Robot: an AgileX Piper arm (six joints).
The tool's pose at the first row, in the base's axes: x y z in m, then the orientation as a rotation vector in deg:
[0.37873 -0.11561 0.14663 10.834 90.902 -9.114]
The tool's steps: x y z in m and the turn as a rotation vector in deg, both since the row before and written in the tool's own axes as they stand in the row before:
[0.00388 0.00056 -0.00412 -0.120 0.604 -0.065]
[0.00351 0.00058 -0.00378 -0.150 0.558 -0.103]
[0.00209 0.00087 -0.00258 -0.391 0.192 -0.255]
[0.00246 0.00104 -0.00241 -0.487 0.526 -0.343]
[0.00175 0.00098 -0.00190 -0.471 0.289 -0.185]
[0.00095 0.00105 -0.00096 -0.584 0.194 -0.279]
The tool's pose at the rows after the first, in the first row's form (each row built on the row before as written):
[0.37475 -0.11408 0.14286 10.753 91.517 -9.025]
[0.37108 -0.11262 0.13949 10.613 92.092 -8.944]
[0.36866 -0.11117 0.13753 10.126 92.332 -8.812]
[0.36641 -0.10961 0.13520 9.527 92.918 -8.647]
[0.36465 -0.10825 0.13357 9.044 93.249 -8.388]
[0.36385 -0.10702 0.13268 8.388 93.499 -8.114]

